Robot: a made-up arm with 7 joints. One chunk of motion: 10 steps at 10 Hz.
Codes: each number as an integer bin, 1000 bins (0 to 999) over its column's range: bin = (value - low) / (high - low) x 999, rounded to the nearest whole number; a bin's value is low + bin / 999 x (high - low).
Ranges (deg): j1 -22..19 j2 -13..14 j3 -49..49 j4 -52..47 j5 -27..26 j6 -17..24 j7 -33..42
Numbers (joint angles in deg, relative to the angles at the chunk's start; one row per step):
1: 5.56 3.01 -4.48 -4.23 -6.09 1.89 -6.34
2: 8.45 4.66 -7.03 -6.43 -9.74 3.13 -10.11
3: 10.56 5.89 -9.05 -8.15 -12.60 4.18 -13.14
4: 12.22 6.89 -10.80 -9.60 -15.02 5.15 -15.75
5: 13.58 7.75 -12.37 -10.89 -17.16 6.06 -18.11
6: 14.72 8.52 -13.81 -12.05 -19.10 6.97 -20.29
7: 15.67 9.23 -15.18 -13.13 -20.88 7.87 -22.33
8: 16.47 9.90 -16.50 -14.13 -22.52 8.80 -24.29
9: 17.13 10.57 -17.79 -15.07 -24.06 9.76 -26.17
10: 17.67 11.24 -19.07 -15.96 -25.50 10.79 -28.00
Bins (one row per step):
1: 672 592 454 482 394 460 355
2: 742 653 428 460 325 490 305
3: 793 699 407 442 271 516 265
4: 834 736 389 428 226 540 230
5: 867 768 373 415 185 562 198
6: 895 796 359 403 149 584 169
7: 918 823 345 392 115 606 142
8: 937 847 331 382 84 629 116
9: 953 872 318 373 55 652 91
10: 967 897 305 364 28 677 67

